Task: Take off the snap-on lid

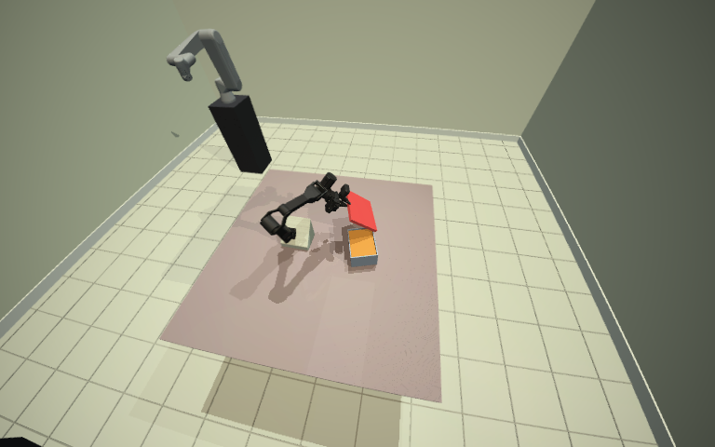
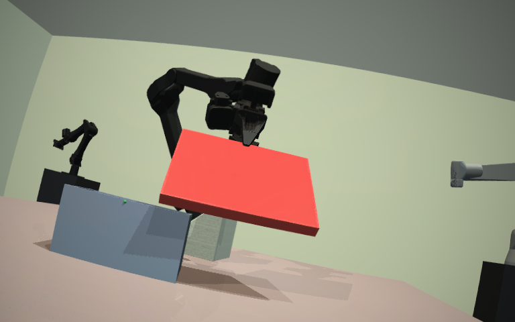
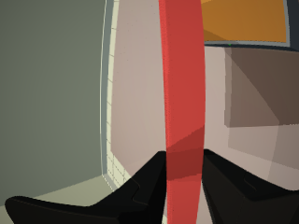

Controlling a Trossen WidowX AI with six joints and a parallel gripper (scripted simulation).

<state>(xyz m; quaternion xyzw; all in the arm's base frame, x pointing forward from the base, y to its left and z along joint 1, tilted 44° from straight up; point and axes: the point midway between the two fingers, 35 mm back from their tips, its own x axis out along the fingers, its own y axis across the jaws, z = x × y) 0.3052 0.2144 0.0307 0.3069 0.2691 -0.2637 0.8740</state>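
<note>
Now: the red lid 6 cm ahead of my gripper tip, 2 cm to the left of it and 5 cm below it. Round my gripper tip: storage box 10 cm ahead, 14 cm to the right, 18 cm below.
</note>
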